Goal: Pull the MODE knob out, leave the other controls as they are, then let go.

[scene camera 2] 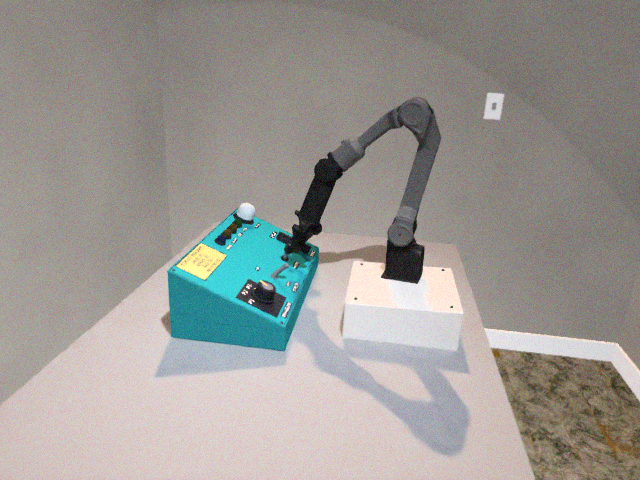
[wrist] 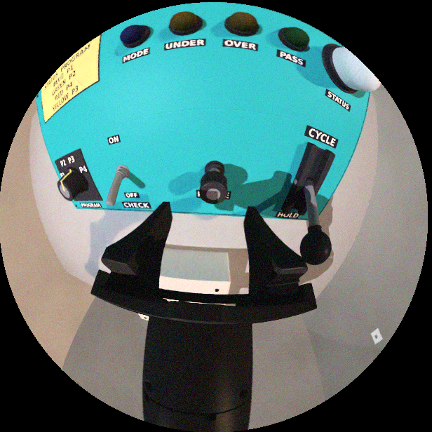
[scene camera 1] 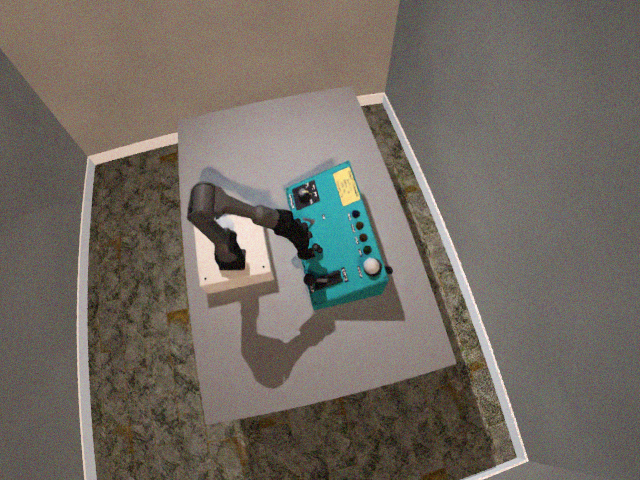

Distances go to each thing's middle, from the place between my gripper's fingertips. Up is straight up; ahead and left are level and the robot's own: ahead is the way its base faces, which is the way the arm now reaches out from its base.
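The cycle lever [wrist: 315,247] is 20 mm ahead of my hand and 120 mm to the right of it. There is a teal control box [scene camera 2: 210,287] too, and from my hand I count it 100 mm ahead, 80 mm to the left and 30 mm below. As for the mode knob [wrist: 213,189], my gripper is 30 mm short of it and 30 mm above it.
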